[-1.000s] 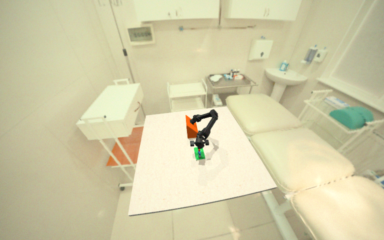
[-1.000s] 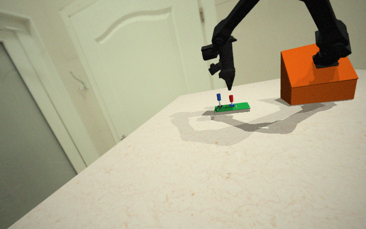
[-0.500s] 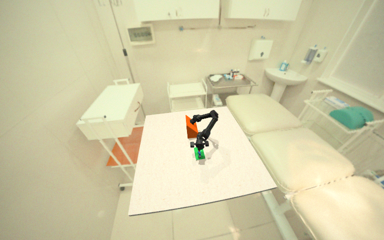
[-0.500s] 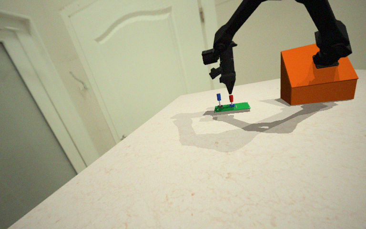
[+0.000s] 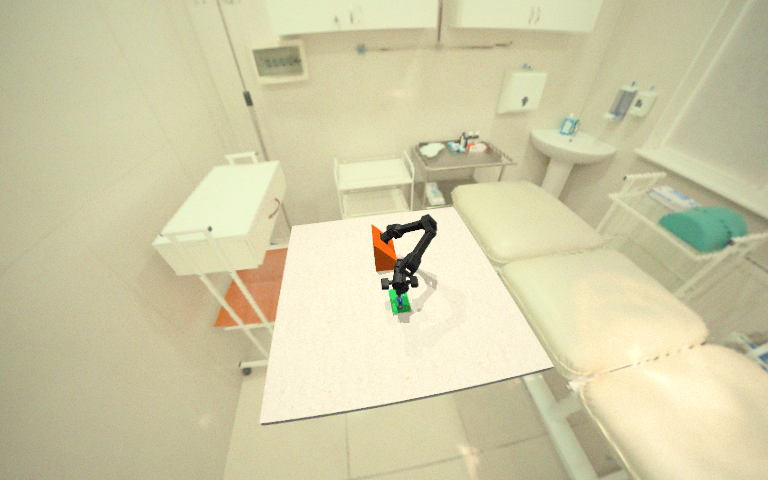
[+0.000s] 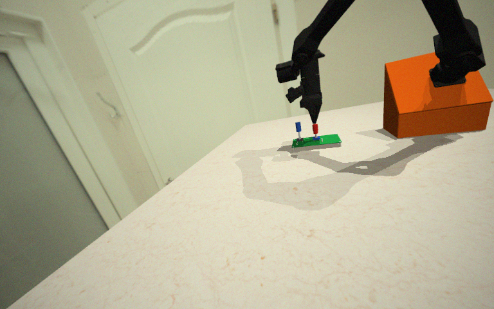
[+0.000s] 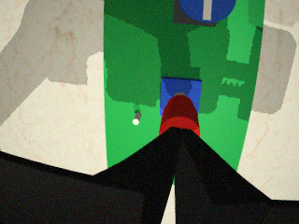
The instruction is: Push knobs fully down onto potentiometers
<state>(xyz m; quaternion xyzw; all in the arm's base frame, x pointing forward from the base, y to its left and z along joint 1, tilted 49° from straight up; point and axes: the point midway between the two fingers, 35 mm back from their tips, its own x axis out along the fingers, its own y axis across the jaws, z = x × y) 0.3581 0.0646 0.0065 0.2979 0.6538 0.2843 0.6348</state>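
Now: gripper tip 2 cm above the red knob. Round my gripper tip: blue knob: 6 cm ahead.
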